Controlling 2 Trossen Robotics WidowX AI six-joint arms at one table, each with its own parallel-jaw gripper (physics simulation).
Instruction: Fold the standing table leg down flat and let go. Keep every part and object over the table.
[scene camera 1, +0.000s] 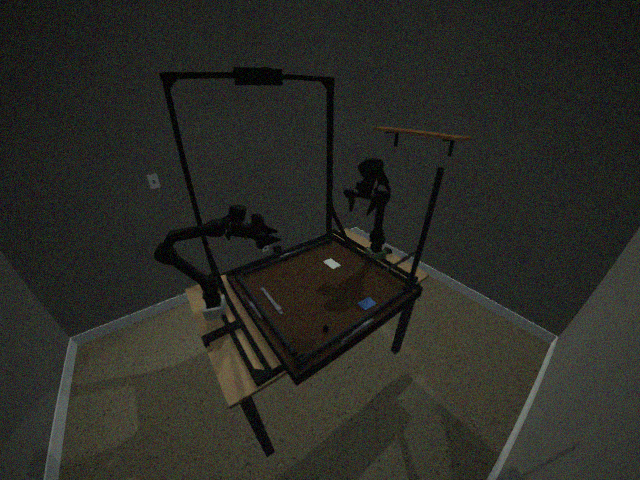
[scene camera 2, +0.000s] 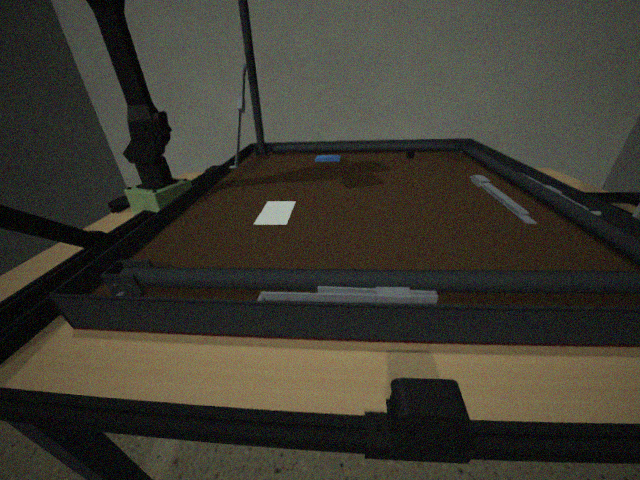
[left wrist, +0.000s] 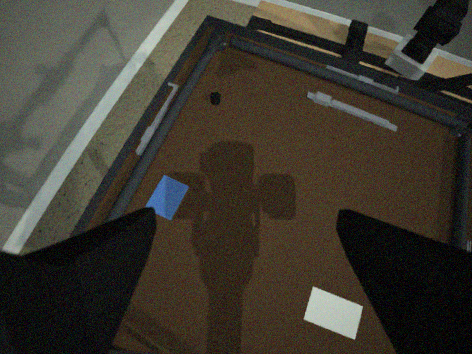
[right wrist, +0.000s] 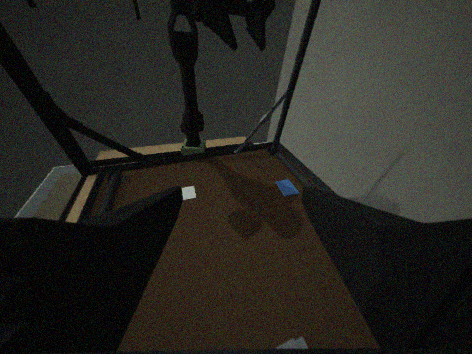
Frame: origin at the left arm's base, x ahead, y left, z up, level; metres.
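Where they show: left gripper, fingertip midpoint: (scene camera 1: 358, 213) (left wrist: 247, 218) (right wrist: 250, 49); right gripper, fingertip midpoint: (scene camera 1: 278, 235) (left wrist: 463, 0) (right wrist: 242, 193); left arm's base, origin of the base link: (scene camera 1: 376, 249) (scene camera 2: 158, 184) (right wrist: 193, 143); right arm's base, origin of the base link: (scene camera 1: 213, 302) (left wrist: 416, 51).
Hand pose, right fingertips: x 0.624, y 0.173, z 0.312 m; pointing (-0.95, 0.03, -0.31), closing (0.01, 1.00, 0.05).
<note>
Each offset is from my right fingertips to the centre of the thing. "pt": to the spot under its first point.
The dark standing leg (scene camera 1: 428, 222) (scene camera 2: 251, 72) (right wrist: 295, 85) rises upright from a corner of the brown, dark-rimmed tabletop panel (scene camera 1: 305, 320) (scene camera 2: 392, 232) (left wrist: 280, 150) (right wrist: 235, 290). Its thin grey brace @[pt 0.590 m back, 0.118 m left, 0.190 m down] (scene camera 2: 239, 113) (right wrist: 262, 121) slants beside it. Another leg @[pt 0.110 m back, 0.331 m right, 0.323 m down] (scene camera 2: 361, 279) lies flat along the near rim in scene camera 2. My left gripper (scene camera 1: 360, 212) (left wrist: 247, 218) (right wrist: 250, 49) is open and empty, pointing down high above the panel, apart from the leg. My right gripper (scene camera 1: 278, 235) (right wrist: 242, 193) is open and empty above the panel's far-left side in scene camera 1, well away from the leg.
A blue patch @[pt 0.352 m back, 0.214 m left, 0.325 m down] (scene camera 1: 366, 303) (scene camera 2: 327, 158) (left wrist: 168, 197) and a white patch @[pt 0.316 m back, 0.167 m right, 0.341 m down] (scene camera 1: 331, 263) (scene camera 2: 275, 212) (left wrist: 333, 312) lie on the panel. A grey bar @[0.080 m ahead, 0.032 m left, 0.333 m down] (scene camera 1: 271, 300) (scene camera 2: 504, 198) (left wrist: 352, 111) and small black piece @[0.116 m back, 0.294 m left, 0.319 m down] (scene camera 1: 325, 328) (left wrist: 215, 98) are there too. A tall black frame (scene camera 1: 329, 155) stands behind.
</note>
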